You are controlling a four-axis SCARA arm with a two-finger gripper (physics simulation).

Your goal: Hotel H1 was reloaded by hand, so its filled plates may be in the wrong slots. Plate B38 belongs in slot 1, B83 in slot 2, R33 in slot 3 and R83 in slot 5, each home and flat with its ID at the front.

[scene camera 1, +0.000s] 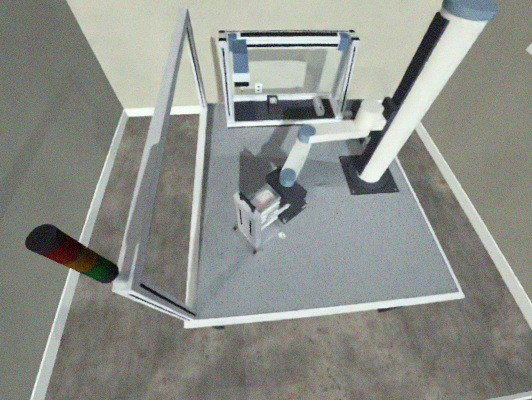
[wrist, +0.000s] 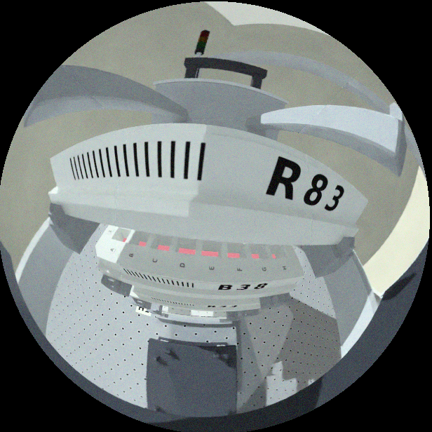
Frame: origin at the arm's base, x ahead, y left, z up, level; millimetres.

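Where they show: gripper, between the fingertips: [scene camera 1: 257, 209]; arm's base, origin of its link: [scene camera 1: 366, 174].
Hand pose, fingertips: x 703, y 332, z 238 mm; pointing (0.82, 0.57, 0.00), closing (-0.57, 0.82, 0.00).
Things, the pixels of their top centre, and the offset from my fingertips. "*": a spot on its surface instead.
- Plate R83, centre of its top: [scene camera 1: 262, 202] 20 mm back, 14 mm right, 33 mm up
- dark nest, a spot on its surface: [scene camera 1: 292, 215] * 192 mm back, 74 mm right, 220 mm down
Hotel H1 [scene camera 1: 247, 220] [wrist: 215, 102] stands with its open front toward the arm. Plate R83 [scene camera 1: 263, 198] [wrist: 232, 172] is the uppermost plate seen, its ID at the front. Plate B38 [wrist: 165, 280] is below R83, level-looking, ID at the front, pink in its wells. Plate R33 [wrist: 200, 303] is below B38. My gripper [scene camera 1: 274, 202] [wrist: 200, 265] is open at B38's sides, not holding it; its fingertips are hidden behind R83 and the hotel ledges. Slot numbers cannot be read. B83 cannot be made out; the lower slots are mostly hidden.
A dark nest [scene camera 1: 292, 215] [wrist: 192, 375] is on the table just in front of the hotel. The robot column [scene camera 1: 420, 100] stands at the right. A gantry frame [scene camera 1: 290, 35] stands at the back. A tall frame [scene camera 1: 159, 120] and a signal tower [scene camera 1: 72, 255] [wrist: 202, 41] are at the left.
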